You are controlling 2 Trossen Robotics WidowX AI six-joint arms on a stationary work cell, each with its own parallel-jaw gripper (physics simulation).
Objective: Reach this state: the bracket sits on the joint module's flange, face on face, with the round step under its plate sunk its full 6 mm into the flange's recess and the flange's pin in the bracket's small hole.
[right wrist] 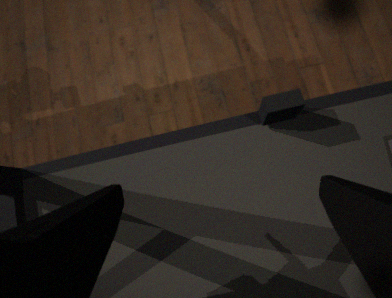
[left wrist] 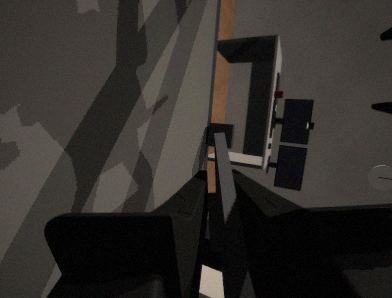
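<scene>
My left gripper (left wrist: pixel 217 177) is shut on the bracket (left wrist: pixel 225 182), a thin grey plate seen nearly edge-on, which rises between the fingertips in the left wrist view. The fingers hide its lower part. Its round step and small hole cannot be made out. My right gripper (right wrist: pixel 220 190) is wide open and empty, over the grey table top near its edge. The joint module with its flange and pin cannot be made out in either view.
A small dark block (right wrist: pixel 282 107) sits on the table's edge (right wrist: pixel 175 140) in the right wrist view, with wooden floor (right wrist: pixel 150 65) beyond. The left wrist view shows an open-topped grey box (left wrist: pixel 274 95) and two dark panels (left wrist: pixel 297 121) (left wrist: pixel 291 167) past the edge. Arm shadows cross the table.
</scene>
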